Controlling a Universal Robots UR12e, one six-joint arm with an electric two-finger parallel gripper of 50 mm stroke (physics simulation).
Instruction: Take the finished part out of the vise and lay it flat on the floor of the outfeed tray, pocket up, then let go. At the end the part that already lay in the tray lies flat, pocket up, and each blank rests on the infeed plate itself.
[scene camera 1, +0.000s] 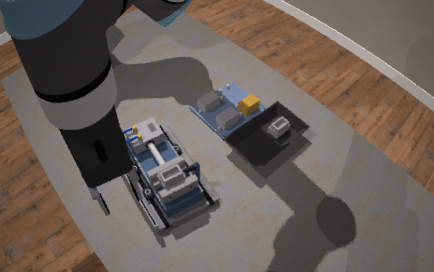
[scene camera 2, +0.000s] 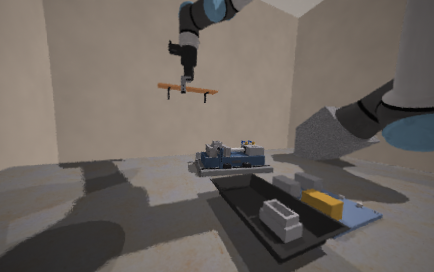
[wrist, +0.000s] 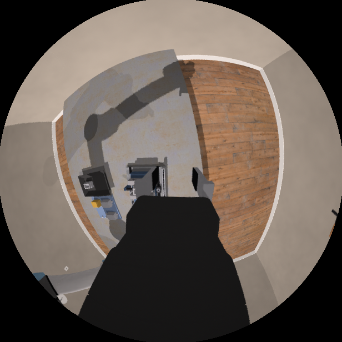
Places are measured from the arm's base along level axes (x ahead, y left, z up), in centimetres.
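Where they show: gripper, fingertip midpoint: (scene camera 1: 121, 202) (scene camera 2: 183, 92); arm's base, origin of the base link: (scene camera 2: 351, 123).
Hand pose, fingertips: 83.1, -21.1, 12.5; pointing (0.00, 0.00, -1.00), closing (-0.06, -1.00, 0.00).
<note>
Each offset is from my fingertips to the top centre of the thing, as dx, dy, dz. "*": to the spot under its first point.
The finished part {-13.5, +15.1, -22.2} (scene camera 1: 171, 175) (scene camera 2: 216, 143) sits pocket up between the jaws of the vise {-20.5, +15.0, -23.8} (scene camera 1: 185, 201) (scene camera 2: 240, 160). My gripper (scene camera 2: 183, 91) (wrist: 175, 173) is open and empty, high above the table and to one side of the vise; in the wrist view one finger hides part of the vise. Another part {-14.6, +52.6, -29.0} (scene camera 1: 278, 127) (scene camera 2: 280, 220) (wrist: 88, 185) lies flat, pocket up, in the black outfeed tray (scene camera 1: 252, 150) (scene camera 2: 242, 200). Two grey blanks, one {-34.9, +40.5, -29.3} (scene camera 1: 209, 101) (scene camera 2: 308, 181) behind the other {-26.0, +41.5, -29.3} (scene camera 1: 228, 118) (scene camera 2: 286, 185), rest on the blue infeed plate {-30.6, +45.5, -32.9} (scene camera 1: 235, 93) (scene camera 2: 367, 215).
A yellow block {-27.0, +50.5, -29.3} (scene camera 1: 249, 104) (scene camera 2: 322, 204) (wrist: 96, 203) is on the infeed plate close to the tray wall. The plate adjoins the tray. Blue hoses with yellow fittings {* -31.2, +13.7, -23.1} (scene camera 1: 134, 129) rise at the vise's far end. An orange shelf (scene camera 2: 165, 86) hangs on the back wall.
</note>
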